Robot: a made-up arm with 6 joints. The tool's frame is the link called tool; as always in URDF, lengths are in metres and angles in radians.
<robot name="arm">
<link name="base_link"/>
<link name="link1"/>
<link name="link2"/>
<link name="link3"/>
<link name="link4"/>
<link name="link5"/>
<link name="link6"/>
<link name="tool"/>
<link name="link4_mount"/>
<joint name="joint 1" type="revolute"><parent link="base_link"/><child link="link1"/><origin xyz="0.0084 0.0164 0.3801"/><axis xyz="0 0 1"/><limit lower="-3.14" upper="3.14"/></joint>
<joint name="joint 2" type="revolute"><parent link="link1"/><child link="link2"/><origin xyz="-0.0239 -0.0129 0.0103"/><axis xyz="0 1 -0.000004"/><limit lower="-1.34" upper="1.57"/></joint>
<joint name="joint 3" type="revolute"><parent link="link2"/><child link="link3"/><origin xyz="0.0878 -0.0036 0.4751"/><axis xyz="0 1 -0.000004"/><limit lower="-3.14" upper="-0.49"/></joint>
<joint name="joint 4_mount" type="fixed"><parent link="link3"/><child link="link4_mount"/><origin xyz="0.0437 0.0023 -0.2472"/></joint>
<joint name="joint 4" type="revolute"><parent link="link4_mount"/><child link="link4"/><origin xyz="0.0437 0.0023 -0.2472"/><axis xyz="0 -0.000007 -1"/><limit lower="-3.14" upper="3.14"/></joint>
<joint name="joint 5" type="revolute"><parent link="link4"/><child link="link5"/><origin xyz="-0.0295 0.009 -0.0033"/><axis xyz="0 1 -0.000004"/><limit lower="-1.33" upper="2.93"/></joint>
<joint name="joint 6" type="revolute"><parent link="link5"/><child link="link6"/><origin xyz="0.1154 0.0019 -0.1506"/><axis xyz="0 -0.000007 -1"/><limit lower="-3.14" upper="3.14"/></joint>
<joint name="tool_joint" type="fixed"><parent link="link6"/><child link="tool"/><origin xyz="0.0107 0.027 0.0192" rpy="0 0 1.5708"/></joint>
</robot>
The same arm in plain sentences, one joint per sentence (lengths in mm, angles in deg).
The arm has six revolute joints in a row. What follows holds with every joint at zero, and every direction is one of the base frame's.
The first joint lies 8.4 mm along +x and 16.4 mm along +y and 380.1 mm along +z from the base frame's origin and rotates about +z, from -179.91 to 179.91 deg.
The second joint lies 23.9 mm along -x and 12.9 mm along -y and 10.3 mm along +z from the first joint and rotates about +y, from -76.78 to 89.95 deg.
The third joint lies 87.8 mm along +x and 3.6 mm along -y and 475.1 mm along +z from the second joint and rotates about +y, from -179.91 to -28.07 deg.
The fourth joint lies 87.4 mm along +x and 4.6 mm along +y and 494.4 mm along -z from the third joint and rotates about -z, from -179.91 to 179.91 deg.
The fifth joint lies 29.5 mm along -x and 9 mm along +y and 3.3 mm along -z from the fourth joint and rotates about +y, from -76.2 to 167.88 deg.
The sixth joint lies 115.4 mm along +x and 1.9 mm along +y and 150.6 mm along -z from the fifth joint and rotates about -z, from -179.91 to 179.91 deg.
The tool frame, which is the frame that the pose is given for, lies 10.7 mm along +x and 27 mm along +y and 19.2 mm along +z from the sixth joint; its axes are the base frame's turned by roll 0, pitch 0 and yaw 90 deg (as in URDF: about the fixed x, then y, then z).

